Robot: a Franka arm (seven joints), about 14 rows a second.
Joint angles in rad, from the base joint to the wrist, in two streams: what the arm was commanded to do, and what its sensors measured. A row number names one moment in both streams.
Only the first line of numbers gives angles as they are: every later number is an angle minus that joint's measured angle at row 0.
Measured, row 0: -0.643, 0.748, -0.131, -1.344, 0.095, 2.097, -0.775
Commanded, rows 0 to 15: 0.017, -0.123, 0.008, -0.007, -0.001, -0.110, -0.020; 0.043, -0.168, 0.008, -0.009, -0.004, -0.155, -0.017; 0.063, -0.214, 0.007, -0.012, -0.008, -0.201, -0.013; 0.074, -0.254, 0.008, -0.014, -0.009, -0.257, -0.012; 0.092, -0.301, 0.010, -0.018, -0.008, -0.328, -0.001; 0.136, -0.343, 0.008, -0.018, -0.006, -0.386, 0.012; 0.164, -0.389, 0.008, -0.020, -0.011, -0.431, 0.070; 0.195, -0.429, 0.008, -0.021, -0.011, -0.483, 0.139; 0.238, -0.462, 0.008, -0.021, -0.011, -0.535, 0.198; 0.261, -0.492, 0.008, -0.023, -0.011, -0.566, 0.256; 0.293, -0.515, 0.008, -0.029, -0.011, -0.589, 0.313; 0.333, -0.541, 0.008, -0.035, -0.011, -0.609, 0.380; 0.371, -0.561, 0.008, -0.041, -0.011, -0.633, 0.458; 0.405, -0.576, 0.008, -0.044, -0.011, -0.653, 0.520; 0.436, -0.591, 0.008, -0.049, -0.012, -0.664, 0.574; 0.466, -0.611, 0.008, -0.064, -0.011, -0.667, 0.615
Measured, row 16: 0.414, -0.556, 0.020, -0.010, -0.002, -0.658, 0.533
